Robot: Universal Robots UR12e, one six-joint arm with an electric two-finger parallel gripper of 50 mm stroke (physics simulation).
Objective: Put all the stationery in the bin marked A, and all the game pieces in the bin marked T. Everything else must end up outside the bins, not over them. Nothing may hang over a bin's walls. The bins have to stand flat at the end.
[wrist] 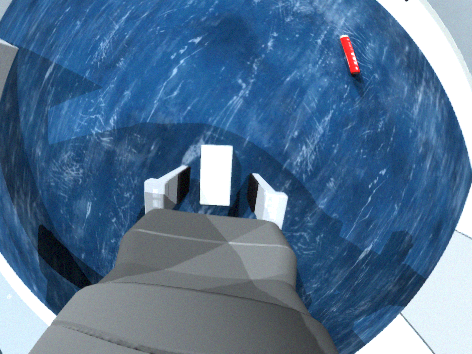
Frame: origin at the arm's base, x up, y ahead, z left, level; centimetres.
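Where they show: gripper, fingertip midpoint: [218,181].
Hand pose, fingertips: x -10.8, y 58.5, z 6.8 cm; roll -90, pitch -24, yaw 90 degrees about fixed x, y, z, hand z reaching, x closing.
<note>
Each offset is from my fingertips to the centre of the thing. Level surfaces: height alone.
A plain white rectangular block @[dy -0.5, dx -0.1, dz +0.4 cm] [216,175] lies on the blue mat, its long side running up the view; its markings do not show, so I cannot tell what it is. My gripper [218,181] is open, with one finger to the left of the block and one to the right, and a gap on both sides. Whether the fingertips are down at the block's height is hard to tell. A small red cylinder @[dy +4.5, dx +0.1, dz +18.3 cm] [350,55] with a white end lies on the mat at the upper right, well away from the fingers. The bins marked A and T do not show.
The blue streaked mat @[dx -0.4 cm] [165,45] has a white border around it. A grey edge of some object [6,62] shows at the far left. Shadows of the arm fall across the mat. The gripper's dark body hides the lower middle of the view.
</note>
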